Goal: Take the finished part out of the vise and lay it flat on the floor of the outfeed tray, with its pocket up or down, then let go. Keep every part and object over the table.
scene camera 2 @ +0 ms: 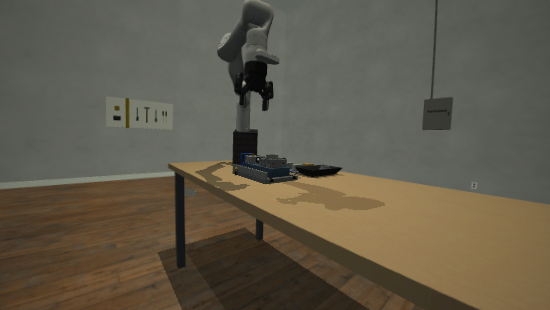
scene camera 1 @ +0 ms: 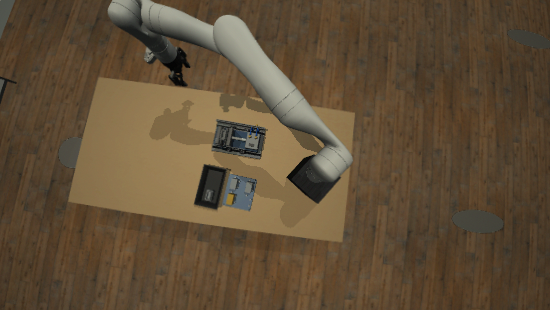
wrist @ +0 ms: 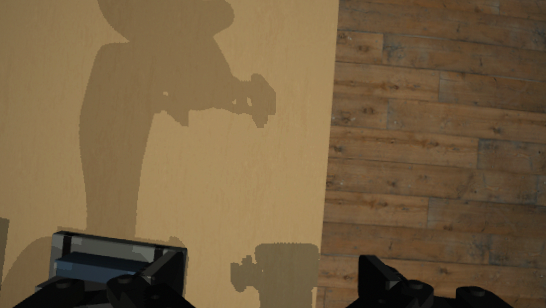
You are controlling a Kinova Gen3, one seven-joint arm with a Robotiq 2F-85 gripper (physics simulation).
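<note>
My gripper (scene camera 2: 254,109) is visible, and the wrist view (wrist: 270,273) shows the gripper also.
</note>
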